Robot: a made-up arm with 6 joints. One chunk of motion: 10 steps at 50 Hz.
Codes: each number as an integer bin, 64 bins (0 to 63) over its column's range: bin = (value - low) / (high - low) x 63, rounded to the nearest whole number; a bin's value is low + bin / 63 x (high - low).
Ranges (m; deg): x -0.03..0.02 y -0.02..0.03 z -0.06..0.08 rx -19..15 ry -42..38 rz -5..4
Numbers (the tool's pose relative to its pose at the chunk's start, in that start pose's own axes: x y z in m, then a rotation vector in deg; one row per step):
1: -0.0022 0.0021 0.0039 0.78 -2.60 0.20
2: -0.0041 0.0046 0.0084 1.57 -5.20 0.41
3: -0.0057 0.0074 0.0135 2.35 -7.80 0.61
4: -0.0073 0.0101 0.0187 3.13 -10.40 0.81
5: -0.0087 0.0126 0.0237 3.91 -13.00 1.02
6: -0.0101 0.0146 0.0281 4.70 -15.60 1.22
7: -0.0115 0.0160 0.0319 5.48 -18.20 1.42
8: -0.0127 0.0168 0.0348 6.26 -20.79 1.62
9: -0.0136 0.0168 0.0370 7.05 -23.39 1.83
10: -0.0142 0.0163 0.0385 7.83 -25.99 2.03
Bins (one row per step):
1: 35 28 29 37 31 36
2: 33 31 31 38 29 38
3: 31 35 33 40 27 39
4: 29 38 35 41 25 41
5: 27 41 38 42 23 42
6: 25 44 40 44 21 44
7: 23 45 41 45 19 45
8: 22 46 43 47 17 46
9: 21 46 44 48 15 48
10: 20 46 44 50 13 49

